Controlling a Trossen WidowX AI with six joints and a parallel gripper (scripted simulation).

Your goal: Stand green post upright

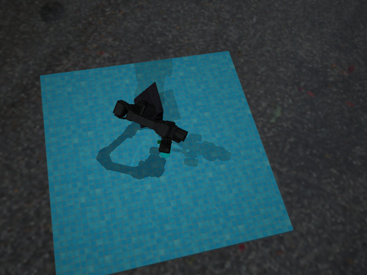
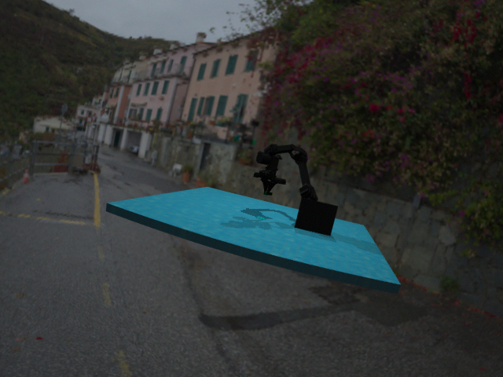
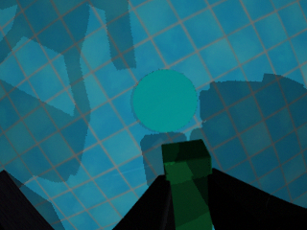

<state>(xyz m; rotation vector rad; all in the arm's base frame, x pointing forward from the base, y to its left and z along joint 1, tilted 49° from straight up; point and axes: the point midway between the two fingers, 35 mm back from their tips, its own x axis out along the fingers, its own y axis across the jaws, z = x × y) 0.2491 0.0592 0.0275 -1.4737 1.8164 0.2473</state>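
Right now my gripper tip is 140 mm above the cyan circle. Also, from my gripper tip: green post: 10 mm behind, 20 mm to the right.
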